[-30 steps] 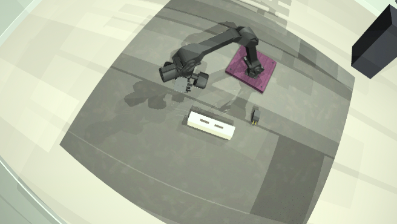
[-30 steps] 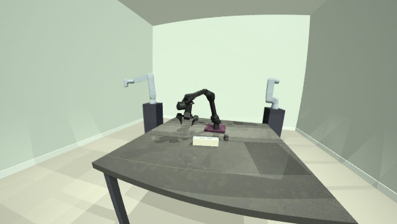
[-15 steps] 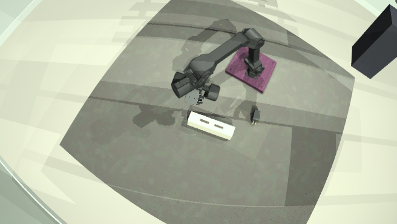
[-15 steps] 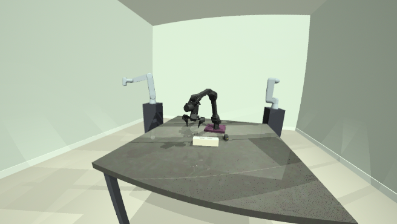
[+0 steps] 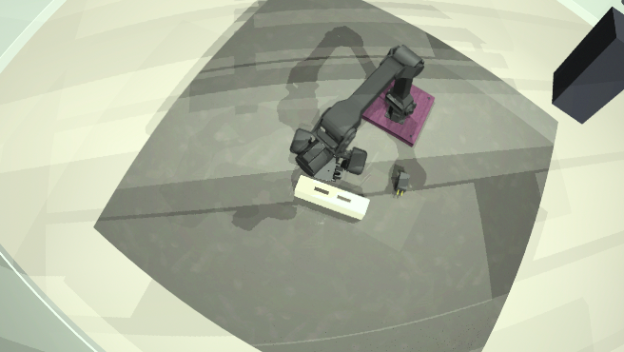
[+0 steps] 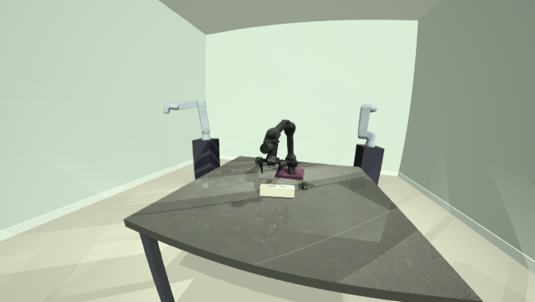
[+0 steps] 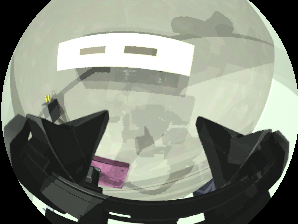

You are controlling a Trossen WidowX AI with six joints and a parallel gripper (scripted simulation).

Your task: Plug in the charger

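Right now my gripper tip is 230 mm to the right of the dark charger, 80 mm above it and 60 mm past it.
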